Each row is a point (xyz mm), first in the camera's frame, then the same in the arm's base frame.
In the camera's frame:
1: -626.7 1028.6 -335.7
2: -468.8 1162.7 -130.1
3: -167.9 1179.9 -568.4
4: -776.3 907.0 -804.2
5: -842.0 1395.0 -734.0
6: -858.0 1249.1 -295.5
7: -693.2 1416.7 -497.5
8: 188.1 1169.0 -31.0
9: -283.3 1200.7 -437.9
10: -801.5 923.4 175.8
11: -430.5 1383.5 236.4
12: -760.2 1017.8 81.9
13: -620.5 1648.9 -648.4
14: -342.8 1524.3 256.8
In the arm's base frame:
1: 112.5 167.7 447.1
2: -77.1 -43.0 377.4
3: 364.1 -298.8 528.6
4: 516.4 377.3 669.8
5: 204.9 211.9 1020.5
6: -93.0 272.2 672.0
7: 41.0 58.8 852.4
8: 25.9 -635.4 95.0
9: 212.9 -211.4 512.2
10: -310.9 347.7 144.5
11: -476.0 -193.6 325.4
12: -266.6 272.5 253.2
13: 75.3 -104.1 1085.3
14: -535.5 -336.4 388.9

